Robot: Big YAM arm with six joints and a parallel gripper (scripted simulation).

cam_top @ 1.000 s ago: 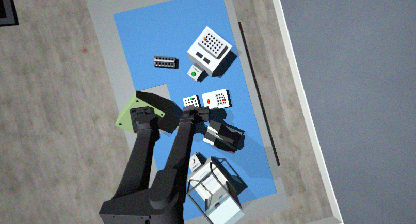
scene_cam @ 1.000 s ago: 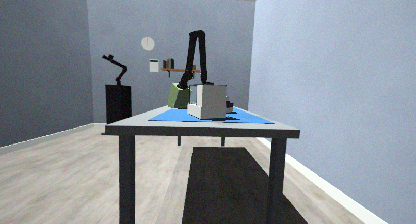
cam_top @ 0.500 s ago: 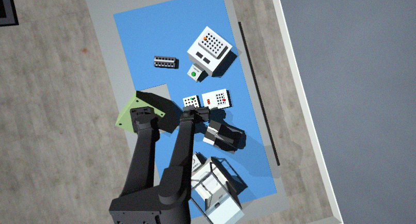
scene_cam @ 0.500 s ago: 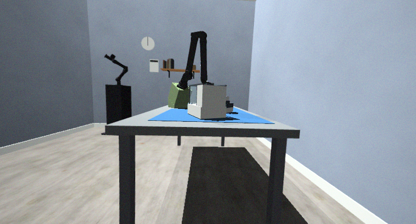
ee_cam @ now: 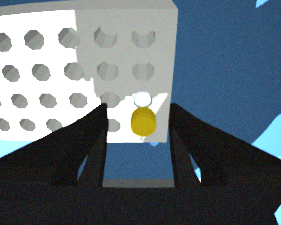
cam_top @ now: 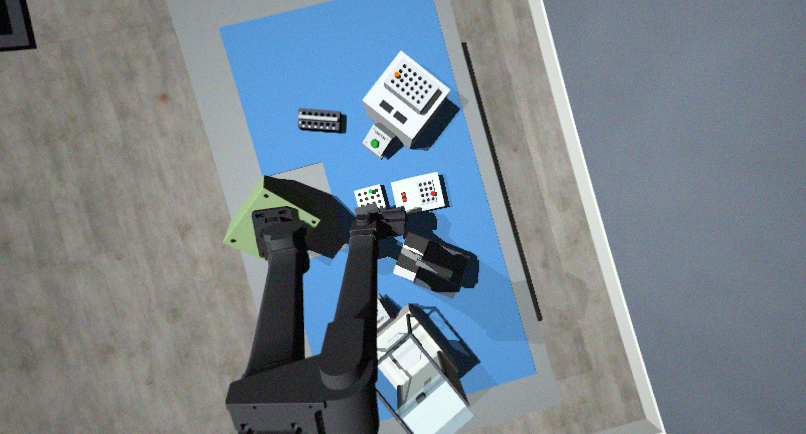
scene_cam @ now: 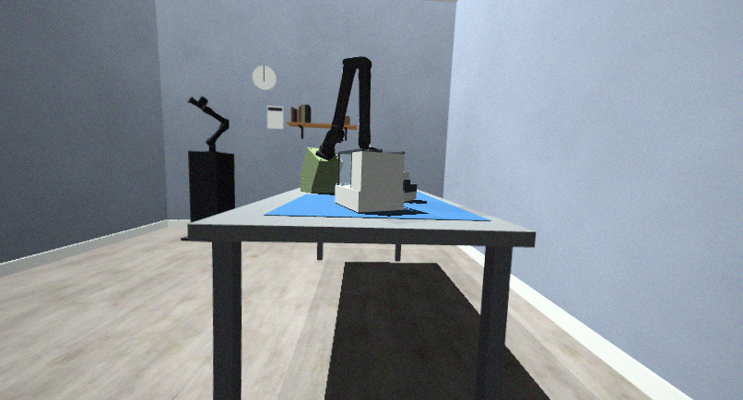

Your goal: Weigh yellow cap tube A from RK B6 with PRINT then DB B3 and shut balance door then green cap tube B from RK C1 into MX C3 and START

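Now: hand 5 cm to the right of the white rack RK, 3 cm above it and 1 cm short of it. The rest, counted from my hand: dry block DB 16 cm ahead, 6 cm to the left, 2 cm below; then mixer's green start key 24 cm to the left, 5 cm ahead, 2 cm above; then spectrophotometer SP 17 cm to the right, 16 cm ahead, 2 cm above.
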